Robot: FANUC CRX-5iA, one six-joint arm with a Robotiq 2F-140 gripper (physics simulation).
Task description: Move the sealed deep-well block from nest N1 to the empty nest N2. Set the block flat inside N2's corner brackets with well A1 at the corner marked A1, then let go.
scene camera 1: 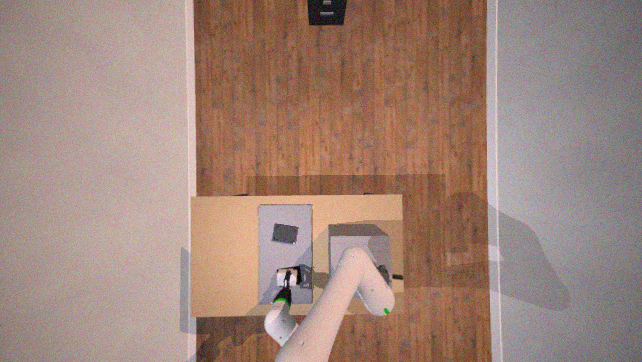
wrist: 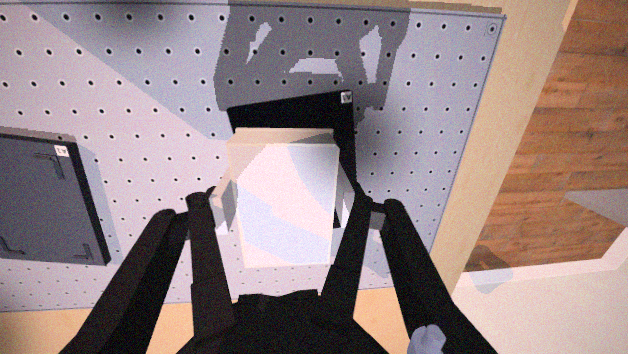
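The pale block [scene camera 1: 281, 280] [wrist: 285, 240] is between the fingers of my gripper [scene camera 1: 288, 278] [wrist: 286, 172], which is shut on it. The block hangs above the black nest N2 [wrist: 292, 116]. In the wrist view, N2's far part and right edge show past the block, its far edge slanted relative to the block's. N2's A1 label is at its far right corner; its brackets are hidden or too dark to see. No A1 mark is readable on the block. The dark grey nest N1 [scene camera 1: 285, 233] [wrist: 45, 200] is empty, its corner brackets visible.
Both nests are on a perforated grey plate [scene camera 1: 267, 215] [wrist: 165, 100] on the wooden table [scene camera 1: 225, 255]. A grey box-like base [scene camera 1: 357, 230] stands to the right, partly under the arm [scene camera 1: 330, 300]. The table edge runs along the right in the wrist view.
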